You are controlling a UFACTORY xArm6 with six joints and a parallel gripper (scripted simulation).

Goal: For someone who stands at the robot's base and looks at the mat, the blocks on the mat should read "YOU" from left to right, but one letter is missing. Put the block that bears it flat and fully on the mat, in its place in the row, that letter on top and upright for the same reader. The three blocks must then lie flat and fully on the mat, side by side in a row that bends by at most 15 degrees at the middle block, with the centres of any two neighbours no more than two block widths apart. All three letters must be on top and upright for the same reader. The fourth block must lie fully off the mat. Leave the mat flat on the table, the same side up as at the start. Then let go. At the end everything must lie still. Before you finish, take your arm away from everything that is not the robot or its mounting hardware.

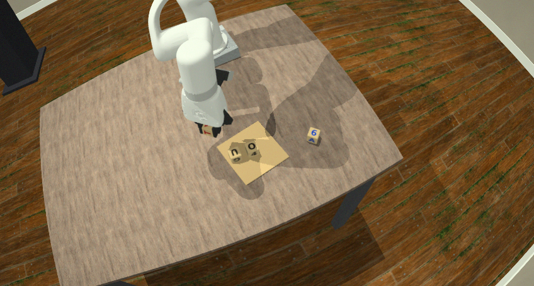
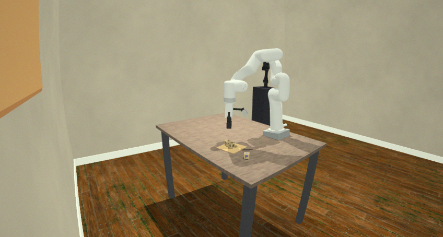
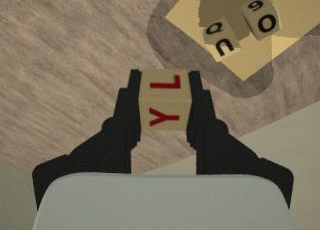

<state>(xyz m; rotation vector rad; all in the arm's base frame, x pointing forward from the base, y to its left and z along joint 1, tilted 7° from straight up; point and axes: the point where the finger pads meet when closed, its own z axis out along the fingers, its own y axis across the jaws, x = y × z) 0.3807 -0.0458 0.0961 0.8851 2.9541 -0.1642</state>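
The tan mat is 3 cm ahead of my hand, 10 cm to the left of it and 12 cm below it. The rest, counted from my hand: letter block: 1 cm below.
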